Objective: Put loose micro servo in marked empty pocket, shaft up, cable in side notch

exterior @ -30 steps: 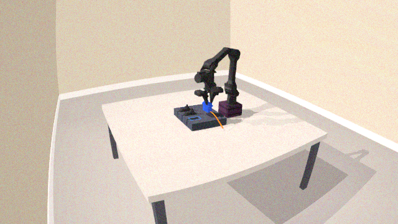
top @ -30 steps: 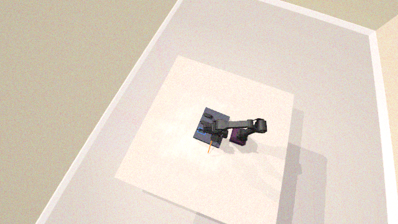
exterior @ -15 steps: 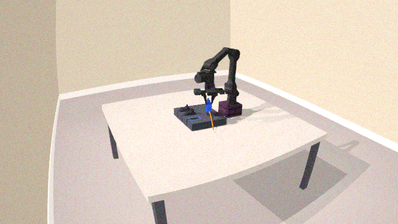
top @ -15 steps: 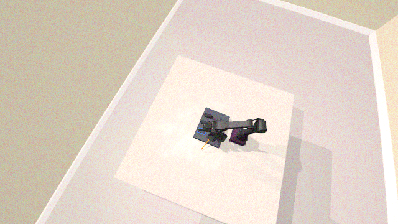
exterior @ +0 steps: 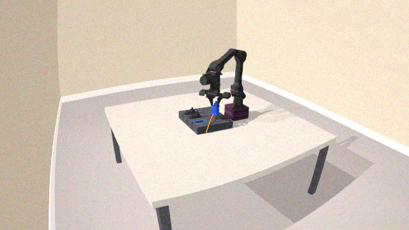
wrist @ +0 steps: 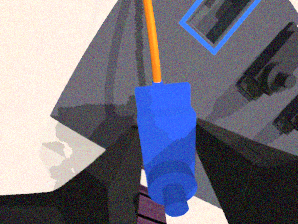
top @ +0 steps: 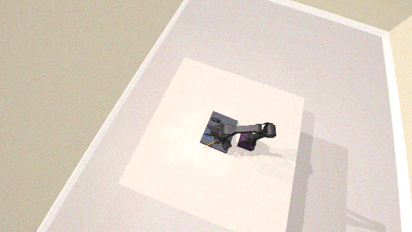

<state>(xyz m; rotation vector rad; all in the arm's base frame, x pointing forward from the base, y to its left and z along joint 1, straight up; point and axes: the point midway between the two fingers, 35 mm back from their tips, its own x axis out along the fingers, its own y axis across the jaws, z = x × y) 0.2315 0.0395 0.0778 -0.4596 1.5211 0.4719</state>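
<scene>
My gripper tip is now 10 cm above the grey deck, 7 cm to the left of it and 2 cm past it.
</scene>
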